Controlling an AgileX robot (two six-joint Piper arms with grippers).
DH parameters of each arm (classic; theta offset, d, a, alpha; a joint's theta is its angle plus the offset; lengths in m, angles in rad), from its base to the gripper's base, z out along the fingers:
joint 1: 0 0.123 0 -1.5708
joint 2: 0.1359 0 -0.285 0
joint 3: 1.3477 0 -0.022 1.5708
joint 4: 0 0.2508 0 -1.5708
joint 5: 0 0 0.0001 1.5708
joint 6: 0 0.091 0 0
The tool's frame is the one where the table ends.
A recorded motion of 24 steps. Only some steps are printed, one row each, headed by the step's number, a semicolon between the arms.
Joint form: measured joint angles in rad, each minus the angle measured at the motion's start. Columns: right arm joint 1, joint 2, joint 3, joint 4, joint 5, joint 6; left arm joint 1, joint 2, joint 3, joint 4, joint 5, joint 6.
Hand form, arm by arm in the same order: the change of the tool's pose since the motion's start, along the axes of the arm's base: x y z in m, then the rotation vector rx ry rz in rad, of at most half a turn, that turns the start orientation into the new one. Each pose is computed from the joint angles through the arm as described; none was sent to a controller.
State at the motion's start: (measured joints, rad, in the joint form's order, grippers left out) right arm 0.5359 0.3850 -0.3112 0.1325 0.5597 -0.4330; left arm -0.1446 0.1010 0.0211 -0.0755 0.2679 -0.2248
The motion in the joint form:
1: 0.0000 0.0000 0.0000 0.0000 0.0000 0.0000; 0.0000 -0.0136 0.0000 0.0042 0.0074 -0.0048
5: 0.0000 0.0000 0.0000 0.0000 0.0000 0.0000; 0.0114 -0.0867 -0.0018 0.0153 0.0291 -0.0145
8: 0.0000 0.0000 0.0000 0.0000 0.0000 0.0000; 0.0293 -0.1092 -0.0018 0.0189 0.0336 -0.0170
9: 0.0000 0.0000 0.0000 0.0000 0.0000 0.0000; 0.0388 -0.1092 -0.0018 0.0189 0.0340 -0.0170
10: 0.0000 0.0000 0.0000 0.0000 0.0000 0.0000; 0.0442 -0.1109 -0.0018 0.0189 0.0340 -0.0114
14: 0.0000 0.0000 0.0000 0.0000 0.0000 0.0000; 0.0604 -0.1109 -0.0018 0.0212 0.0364 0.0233
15: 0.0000 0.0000 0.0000 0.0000 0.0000 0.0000; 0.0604 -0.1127 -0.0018 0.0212 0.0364 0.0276
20: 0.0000 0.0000 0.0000 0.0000 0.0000 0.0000; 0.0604 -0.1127 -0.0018 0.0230 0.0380 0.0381
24: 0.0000 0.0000 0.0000 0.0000 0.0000 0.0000; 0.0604 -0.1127 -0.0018 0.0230 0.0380 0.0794
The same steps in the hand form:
1: 0.0000 0.0000 0.0000 0.0000 0.0000 0.0000; -0.0009 0.0002 0.0002 -0.0013 -0.0060 0.0008
5: 0.0000 0.0000 0.0000 0.0000 0.0000 0.0000; -0.0053 0.0016 0.0031 -0.0069 -0.0588 0.0135
8: 0.0000 0.0000 0.0000 0.0000 0.0000 0.0000; -0.0064 0.0028 0.0039 -0.0075 -0.0768 0.0319
9: 0.0000 0.0000 0.0000 0.0000 0.0000 0.0000; -0.0064 0.0034 0.0039 -0.0071 -0.0765 0.0414
10: 0.0000 0.0000 0.0000 0.0000 0.0000 0.0000; -0.0064 0.0037 0.0040 -0.0017 -0.0790 0.0453
14: 0.0000 0.0000 0.0000 0.0000 0.0000 0.0000; -0.0064 0.0046 0.0038 0.0347 -0.0813 0.0524
15: 0.0000 0.0000 0.0000 0.0000 0.0000 0.0000; -0.0065 0.0046 0.0039 0.0386 -0.0836 0.0513
20: 0.0000 0.0000 0.0000 0.0000 0.0000 0.0000; -0.0065 0.0046 0.0037 0.0506 -0.0836 0.0485
24: 0.0000 0.0000 0.0000 0.0000 0.0000 0.0000; -0.0065 0.0046 0.0037 0.0902 -0.0888 0.0377

